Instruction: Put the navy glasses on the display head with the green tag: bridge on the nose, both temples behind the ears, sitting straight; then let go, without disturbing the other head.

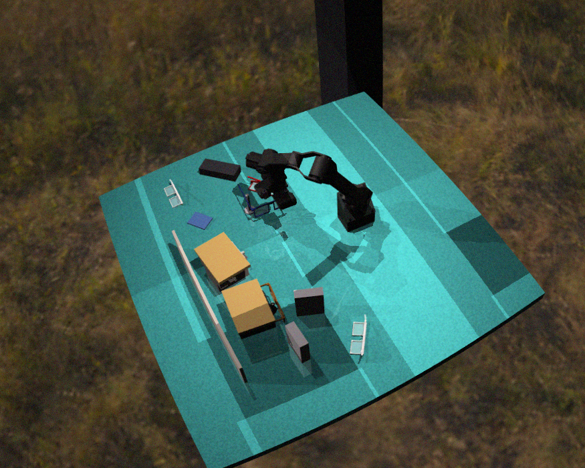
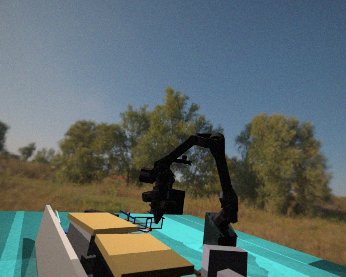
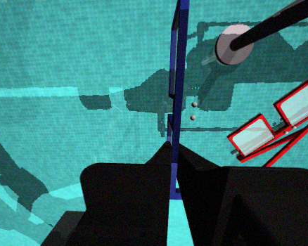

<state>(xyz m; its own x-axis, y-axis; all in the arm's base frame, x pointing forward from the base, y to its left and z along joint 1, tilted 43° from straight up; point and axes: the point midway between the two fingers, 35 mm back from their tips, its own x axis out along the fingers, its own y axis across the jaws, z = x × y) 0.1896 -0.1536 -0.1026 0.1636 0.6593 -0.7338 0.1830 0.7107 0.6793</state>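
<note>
Now: gripper tip 90 mm to the left of the round base, 80 mm short of it and 30 mm above it. The rest, counted from my gripper tip: blue flat patch 260 mm ahead, 160 mm to the right, 60 mm below; then long board 430 mm ahead, 200 mm to the left; then dark box 340 mm to the right, 70 mm ahead, 40 mm below.
</note>
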